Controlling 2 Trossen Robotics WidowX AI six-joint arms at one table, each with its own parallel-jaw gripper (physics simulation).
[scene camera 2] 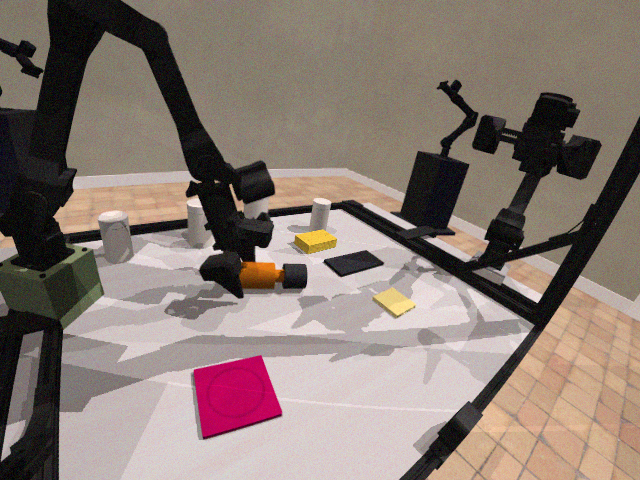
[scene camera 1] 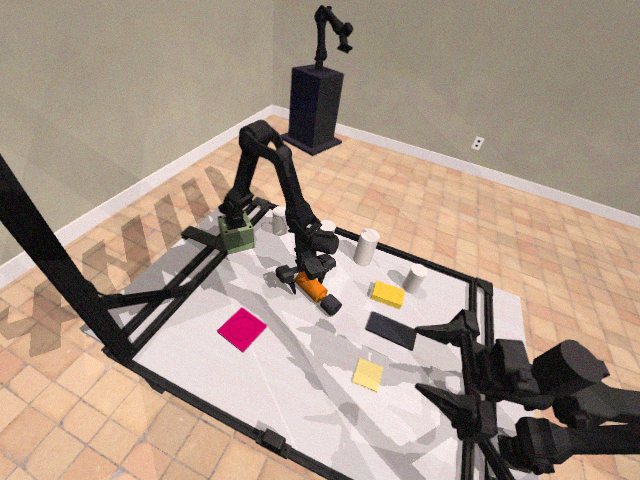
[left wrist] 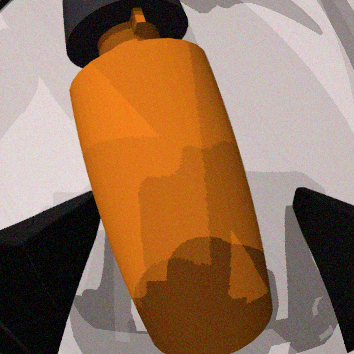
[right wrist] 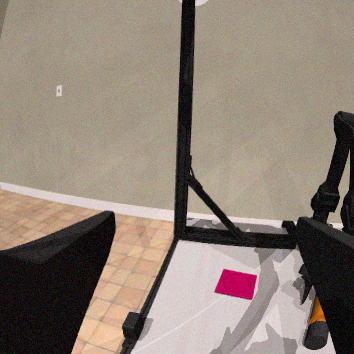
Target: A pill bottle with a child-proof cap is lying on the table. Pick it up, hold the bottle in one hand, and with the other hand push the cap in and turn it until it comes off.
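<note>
The orange pill bottle point(scene camera 1: 312, 288) point(scene camera 2: 262, 275) point(left wrist: 165, 130) point(right wrist: 317, 312) lies on its side on the table. Its dark cap point(scene camera 1: 331, 304) point(scene camera 2: 295, 275) point(left wrist: 80, 25) point(right wrist: 316, 335) is on the neck end, pointing away from the left arm. My left gripper point(scene camera 1: 309, 282) point(scene camera 2: 244, 279) point(left wrist: 200, 199) is open and low over the bottle's body, one finger on each side; in the left wrist view the left-hand finger is close to the bottle and a gap shows at the other. My right gripper point(scene camera 1: 416, 357) point(scene camera 2: 535, 144) point(right wrist: 210, 225) is open and empty, away from the bottle.
A magenta square point(scene camera 1: 241, 329) point(scene camera 2: 237, 395) point(right wrist: 236, 284), yellow sponge point(scene camera 1: 387, 294) point(scene camera 2: 315, 241), dark flat block point(scene camera 1: 390, 330) point(scene camera 2: 353, 262) and pale yellow pad point(scene camera 1: 368, 374) point(scene camera 2: 393, 301) lie around. Several white cylinders point(scene camera 1: 366, 246) point(scene camera 2: 115, 236) stand along the back. A black frame point(scene camera 1: 206, 418) edges the table.
</note>
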